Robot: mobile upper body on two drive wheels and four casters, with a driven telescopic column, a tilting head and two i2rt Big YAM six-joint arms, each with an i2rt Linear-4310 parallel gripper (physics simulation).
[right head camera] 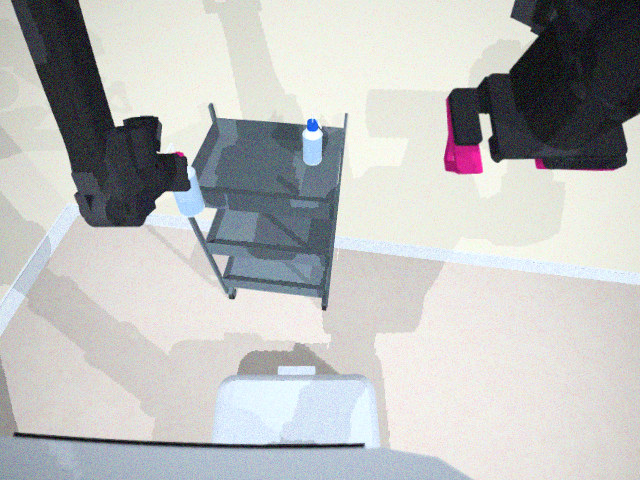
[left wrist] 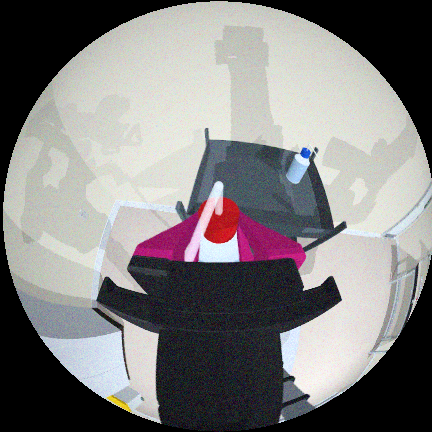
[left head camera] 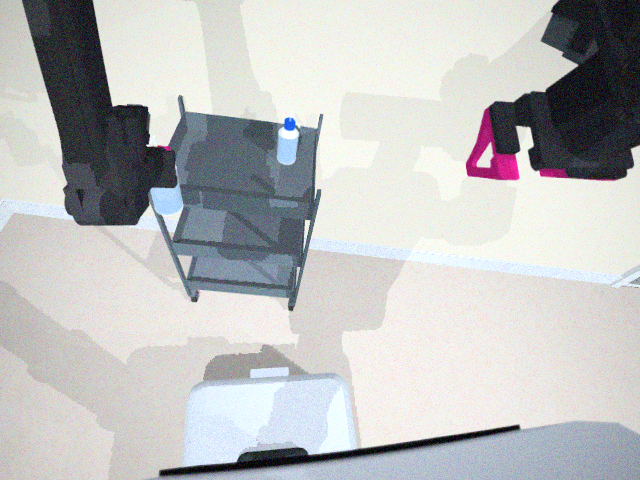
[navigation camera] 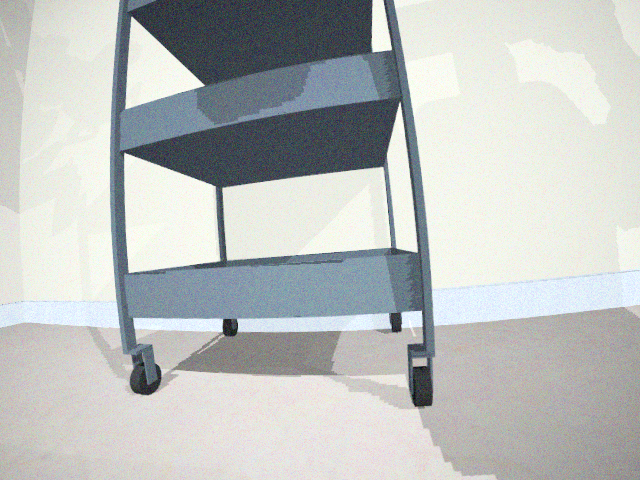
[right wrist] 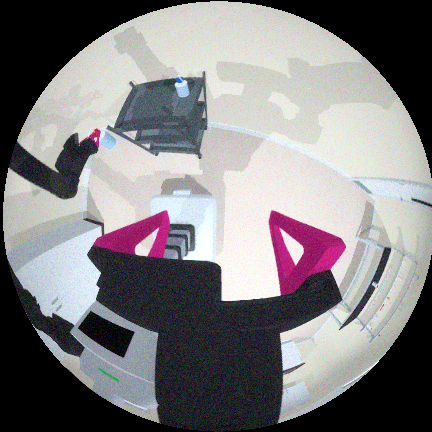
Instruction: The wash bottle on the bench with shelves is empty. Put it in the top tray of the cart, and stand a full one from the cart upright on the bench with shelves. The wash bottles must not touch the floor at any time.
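Frame: origin at the left arm's base, x ahead, y left, z up, level; centimetres.
Seen in the pictures: left gripper, fingertip midpoint: (right head camera: pixel 178 161) (left wrist: pixel 218 216) (right wrist: pixel 96 131); right gripper, fingertip midpoint: (right head camera: pixel 492 163) (left head camera: pixel 505 170) (right wrist: pixel 218 215).
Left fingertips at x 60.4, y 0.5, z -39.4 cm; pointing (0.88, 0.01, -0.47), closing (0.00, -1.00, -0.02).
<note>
Offsets run from my left fingertips to a thing's middle. Level surfaces: height alone.
A red-capped wash bottle @(dx -2.2, dy +0.4, dz -3.7 cm) (left head camera: pixel 168 198) (right head camera: pixel 189 198) (left wrist: pixel 220 225) (right wrist: pixel 108 141) is held, slightly tilted, at the near left corner of the cart. My left gripper (left head camera: pixel 165 149) (right wrist: pixel 96 131) is shut on it near the cap; its body is partly hidden by the gripper. A blue-capped wash bottle @(dx +28.8, dy -28.7, dz -17.4 cm) (left head camera: pixel 287 147) (right head camera: pixel 312 147) (left wrist: pixel 298 167) (right wrist: pixel 182 88) stands upright in the right part of the cart's top tray @(dz -26.1 cm) (left head camera: pixel 242 192) (right head camera: pixel 268 193) (left wrist: pixel 240 185). My right gripper (left head camera: pixel 527 173) (right head camera: pixel 504 164) (right wrist: pixel 218 215) is open, to the right of the cart, with no object between its fingers.
The cart (navigation camera: pixel 273 289) has lower trays and black wheels, with a wall behind it. The white rounded base (left head camera: pixel 232 413) (right head camera: pixel 258 413) is in front of it. A grey surface (left head camera: pixel 413 454) (right head camera: pixel 155 465) with a black edge lies nearest. White shelves with a dark panel show at the right wrist view's right.
</note>
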